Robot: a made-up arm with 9 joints. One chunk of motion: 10 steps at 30 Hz.
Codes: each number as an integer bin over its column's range. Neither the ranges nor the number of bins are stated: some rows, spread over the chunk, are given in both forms.
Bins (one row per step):
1: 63 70 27 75 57 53 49 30 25
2: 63 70 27 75 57 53 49 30 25
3: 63 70 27 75 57 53 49 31 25
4: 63 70 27 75 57 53 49 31 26
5: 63 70 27 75 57 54 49 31 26
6: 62 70 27 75 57 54 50 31 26
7: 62 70 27 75 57 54 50 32 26
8: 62 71 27 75 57 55 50 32 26
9: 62 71 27 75 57 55 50 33 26
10: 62 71 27 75 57 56 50 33 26
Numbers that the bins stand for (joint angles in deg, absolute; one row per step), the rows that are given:
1: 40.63 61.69 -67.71 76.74 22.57 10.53 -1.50 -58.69 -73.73
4: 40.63 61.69 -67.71 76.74 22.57 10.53 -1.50 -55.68 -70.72
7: 37.62 61.69 -67.71 76.74 22.57 13.54 1.50 -52.67 -70.72
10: 37.62 64.70 -67.71 76.74 22.57 19.56 1.50 -49.66 -70.72
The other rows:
2: 40.63 61.69 -67.71 76.74 22.57 10.53 -1.50 -58.69 -73.73
3: 40.63 61.69 -67.71 76.74 22.57 10.53 -1.50 -55.68 -73.73
5: 40.63 61.69 -67.71 76.74 22.57 13.54 -1.50 -55.68 -70.72
6: 37.62 61.69 -67.71 76.74 22.57 13.54 1.50 -55.68 -70.72
8: 37.62 64.70 -67.71 76.74 22.57 16.55 1.50 -52.67 -70.72
9: 37.62 64.70 -67.71 76.74 22.57 16.55 1.50 -49.66 -70.72

